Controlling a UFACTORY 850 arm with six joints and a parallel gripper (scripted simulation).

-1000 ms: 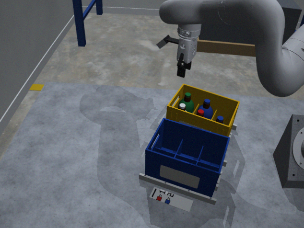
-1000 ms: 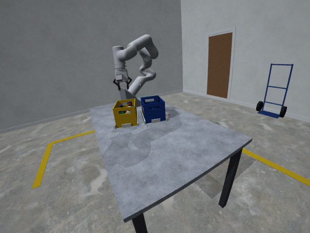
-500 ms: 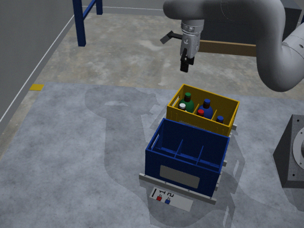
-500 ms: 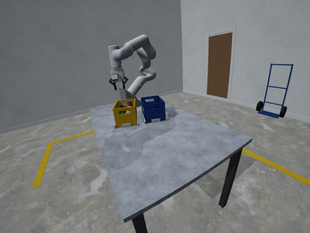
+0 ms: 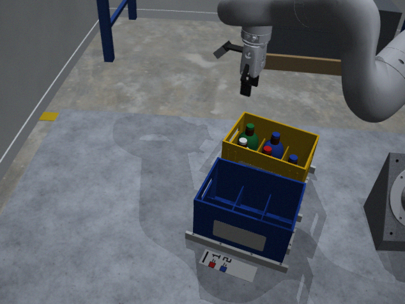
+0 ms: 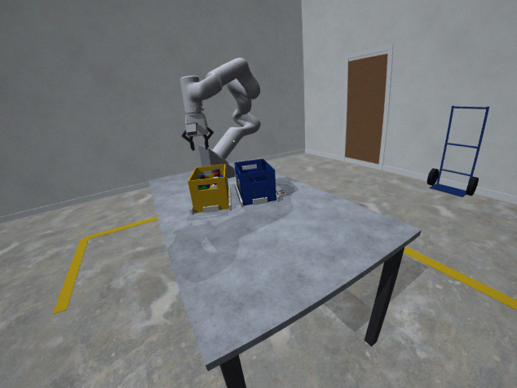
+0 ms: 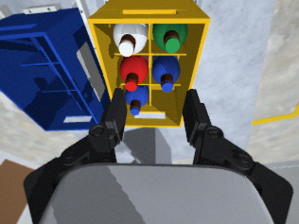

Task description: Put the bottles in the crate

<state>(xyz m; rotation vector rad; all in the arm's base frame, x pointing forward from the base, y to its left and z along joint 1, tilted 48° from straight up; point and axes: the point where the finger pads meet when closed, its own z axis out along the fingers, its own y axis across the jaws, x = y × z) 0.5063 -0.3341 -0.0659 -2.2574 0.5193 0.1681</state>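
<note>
The red-label bottle lies 25 cm below my hand, 9 cm to the left of it and 7 cm behind it. The rest, counted from my hand: white-capped bottle: 25 cm below, 6 cm to the left; then yellow crate: 25 cm below, 9 cm behind, 5 cm to the left; then green bottle: 25 cm below, 2 cm to the right, 2 cm behind.
</note>
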